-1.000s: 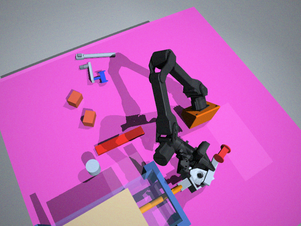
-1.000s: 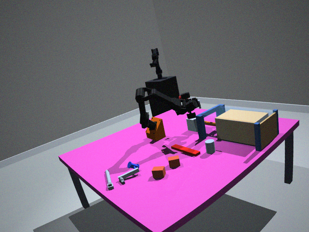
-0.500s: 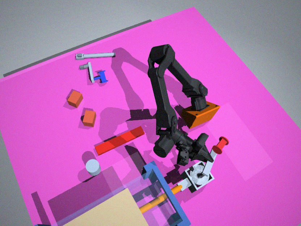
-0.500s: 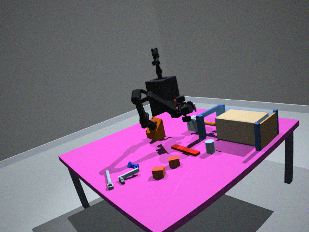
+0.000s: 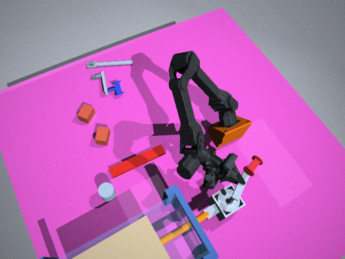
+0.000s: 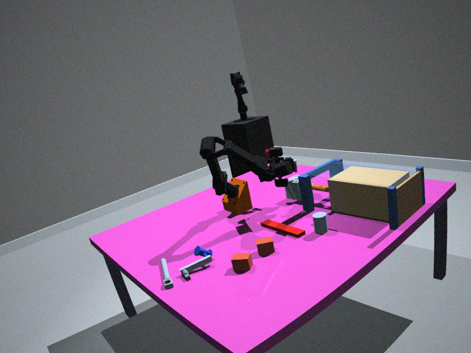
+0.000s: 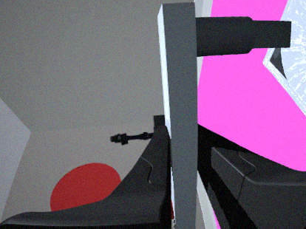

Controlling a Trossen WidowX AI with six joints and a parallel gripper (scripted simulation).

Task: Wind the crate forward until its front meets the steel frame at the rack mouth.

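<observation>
My gripper tip is 4 cm past the red knob, 3 cm to the left of it and 4 cm below it. Round my gripper tip: winch handle 1 cm behind, 1 cm to the right, 1 cm above; then blue steel frame 21 cm ahead, 1 cm to the right, 7 cm below; then grey winch 3 cm ahead, 14 cm below.
</observation>
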